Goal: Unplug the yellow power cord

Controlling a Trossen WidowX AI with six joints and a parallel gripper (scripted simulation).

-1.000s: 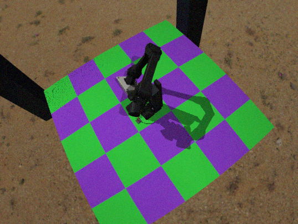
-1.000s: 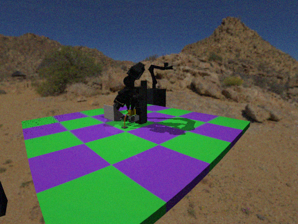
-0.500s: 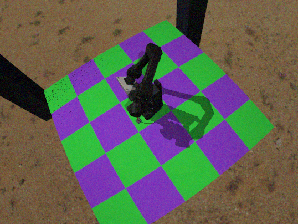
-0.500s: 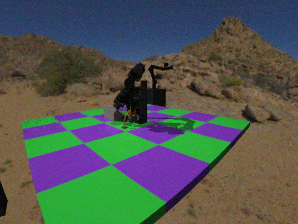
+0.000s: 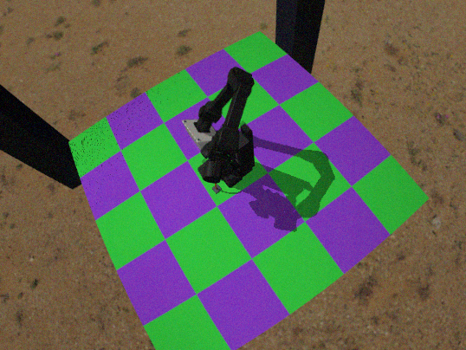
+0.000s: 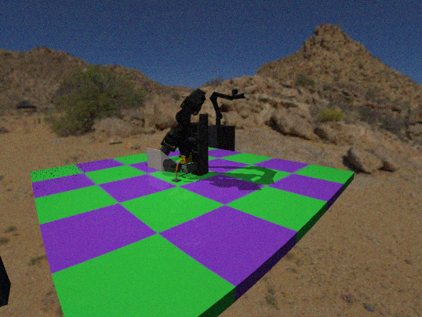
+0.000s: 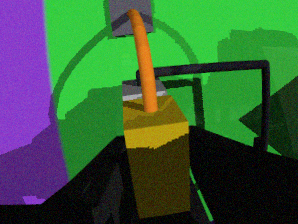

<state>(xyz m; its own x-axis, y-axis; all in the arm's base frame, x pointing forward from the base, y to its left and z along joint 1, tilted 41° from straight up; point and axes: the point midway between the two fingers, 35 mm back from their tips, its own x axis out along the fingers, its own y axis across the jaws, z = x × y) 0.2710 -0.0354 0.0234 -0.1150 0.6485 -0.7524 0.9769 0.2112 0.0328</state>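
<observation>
My gripper tip is 30 mm to the right of the yellow plug and 10 mm past it.
</observation>
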